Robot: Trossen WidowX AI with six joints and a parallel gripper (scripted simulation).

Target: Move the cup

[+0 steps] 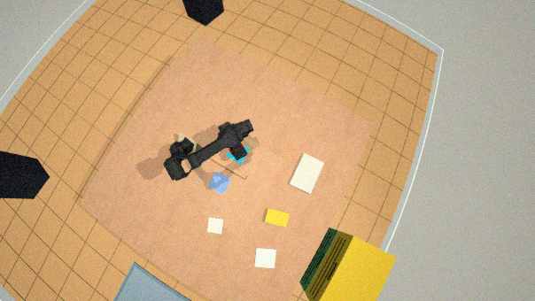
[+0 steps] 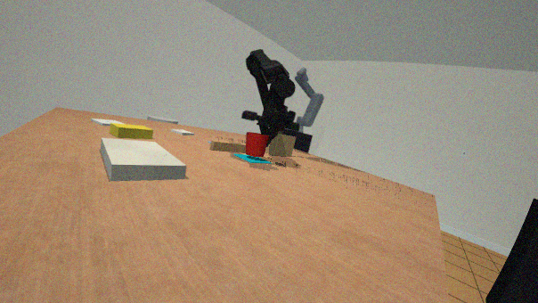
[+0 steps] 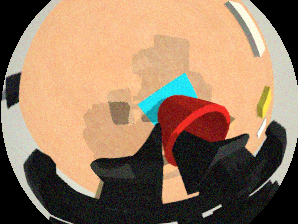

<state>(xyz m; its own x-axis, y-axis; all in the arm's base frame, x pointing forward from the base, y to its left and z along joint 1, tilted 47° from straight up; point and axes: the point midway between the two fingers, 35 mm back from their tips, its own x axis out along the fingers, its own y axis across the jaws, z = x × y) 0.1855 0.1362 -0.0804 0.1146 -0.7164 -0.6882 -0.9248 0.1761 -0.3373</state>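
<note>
Now: the red cup 3 cm ahead of my gripper tip and 1 cm to the right of it. Also, from my gripper tip: blue pad (20 cm to the right, 6 cm below, 6 cm ahead); then cyan pad (6 cm below, 3 cm ahead, 1 cm to the right); then wooden bar (11 cm to the right, 4 cm below, 4 cm ahead).
</note>
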